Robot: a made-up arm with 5 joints. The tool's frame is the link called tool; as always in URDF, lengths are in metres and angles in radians. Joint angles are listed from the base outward. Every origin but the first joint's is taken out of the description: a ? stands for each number. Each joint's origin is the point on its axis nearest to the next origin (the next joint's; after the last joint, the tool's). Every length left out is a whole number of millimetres.
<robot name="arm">
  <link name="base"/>
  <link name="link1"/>
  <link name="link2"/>
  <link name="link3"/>
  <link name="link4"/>
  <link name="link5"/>
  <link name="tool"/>
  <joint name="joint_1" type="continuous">
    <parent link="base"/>
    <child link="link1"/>
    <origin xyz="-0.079 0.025 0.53" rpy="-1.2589 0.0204 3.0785"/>
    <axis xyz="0 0 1"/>
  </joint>
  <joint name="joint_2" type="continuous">
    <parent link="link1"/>
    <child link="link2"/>
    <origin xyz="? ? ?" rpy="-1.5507 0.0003 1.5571"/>
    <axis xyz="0 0 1"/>
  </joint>
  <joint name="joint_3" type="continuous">
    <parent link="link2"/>
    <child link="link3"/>
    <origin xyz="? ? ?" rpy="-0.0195 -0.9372 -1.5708"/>
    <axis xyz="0 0 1"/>
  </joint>
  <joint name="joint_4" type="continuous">
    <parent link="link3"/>
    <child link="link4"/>
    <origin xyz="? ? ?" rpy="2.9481 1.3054 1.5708"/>
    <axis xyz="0 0 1"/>
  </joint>
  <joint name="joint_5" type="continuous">
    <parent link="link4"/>
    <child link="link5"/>
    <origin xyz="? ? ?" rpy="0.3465 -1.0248 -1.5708"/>
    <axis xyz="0 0 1"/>
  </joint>
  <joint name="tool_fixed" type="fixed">
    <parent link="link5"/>
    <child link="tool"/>
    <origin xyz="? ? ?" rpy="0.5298 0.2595 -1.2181"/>
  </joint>
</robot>
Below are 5 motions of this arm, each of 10 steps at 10 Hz.
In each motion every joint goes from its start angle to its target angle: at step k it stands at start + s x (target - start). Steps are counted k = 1, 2, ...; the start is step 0. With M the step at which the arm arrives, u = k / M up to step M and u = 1 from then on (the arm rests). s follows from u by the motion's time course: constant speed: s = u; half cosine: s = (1 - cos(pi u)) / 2; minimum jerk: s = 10 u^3 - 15 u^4 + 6 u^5.
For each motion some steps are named. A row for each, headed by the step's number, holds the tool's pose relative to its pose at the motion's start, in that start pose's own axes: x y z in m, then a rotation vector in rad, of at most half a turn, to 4 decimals.
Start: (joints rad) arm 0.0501 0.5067 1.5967 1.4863 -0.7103
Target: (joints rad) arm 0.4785 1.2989 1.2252 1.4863 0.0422
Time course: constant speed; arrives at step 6
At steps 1, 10:
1: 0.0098 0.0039 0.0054 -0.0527 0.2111 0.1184
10: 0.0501 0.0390 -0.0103 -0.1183 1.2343 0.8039

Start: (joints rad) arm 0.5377 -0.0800 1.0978 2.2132 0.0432
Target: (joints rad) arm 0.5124 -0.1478 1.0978 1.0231 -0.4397
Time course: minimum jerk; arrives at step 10
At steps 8, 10:
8: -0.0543 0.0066 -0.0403 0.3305 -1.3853 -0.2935
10: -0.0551 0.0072 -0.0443 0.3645 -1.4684 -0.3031

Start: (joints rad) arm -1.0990 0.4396 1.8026 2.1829 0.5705
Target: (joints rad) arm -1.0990 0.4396 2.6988 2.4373 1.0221
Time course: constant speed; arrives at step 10
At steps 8, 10:
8: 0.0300 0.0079 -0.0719 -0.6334 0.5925 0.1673
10: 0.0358 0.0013 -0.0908 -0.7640 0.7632 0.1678

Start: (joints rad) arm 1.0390 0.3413 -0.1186 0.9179 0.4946
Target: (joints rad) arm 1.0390 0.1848 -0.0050 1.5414 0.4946
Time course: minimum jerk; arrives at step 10
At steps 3, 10:
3: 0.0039 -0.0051 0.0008 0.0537 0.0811 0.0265
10: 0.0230 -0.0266 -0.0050 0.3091 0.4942 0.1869

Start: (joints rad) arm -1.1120 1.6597 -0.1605 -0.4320 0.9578
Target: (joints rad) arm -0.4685 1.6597 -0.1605 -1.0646 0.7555
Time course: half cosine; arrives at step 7
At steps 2, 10:
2: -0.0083 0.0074 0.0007 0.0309 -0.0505 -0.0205
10: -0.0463 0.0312 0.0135 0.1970 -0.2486 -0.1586

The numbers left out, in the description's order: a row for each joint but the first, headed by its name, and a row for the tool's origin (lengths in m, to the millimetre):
joint_2: 0.111 0.024 0
joint_3: -0.018 0.043 0
joint_4: 0.048 -0.117 0
joint_5: -0.047 0.027 0
tool: -0.025 0.007 0

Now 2 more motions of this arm.
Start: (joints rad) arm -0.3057 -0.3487 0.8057 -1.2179 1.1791
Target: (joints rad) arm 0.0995 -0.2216 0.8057 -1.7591 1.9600
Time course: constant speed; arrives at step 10
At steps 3, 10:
3: -0.0021 0.0056 0.0050 -0.1818 0.0785 0.2296
10: -0.0099 0.0216 0.0128 -0.6166 0.2943 0.7081

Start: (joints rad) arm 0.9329 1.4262 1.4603 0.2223 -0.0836
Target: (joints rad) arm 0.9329 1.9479 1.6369 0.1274 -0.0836
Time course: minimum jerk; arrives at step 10
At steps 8, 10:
8: 0.0055 -0.0351 0.0136 0.3848 0.2086 0.3677
10: 0.0067 -0.0376 0.0139 0.4109 0.2218 0.3875

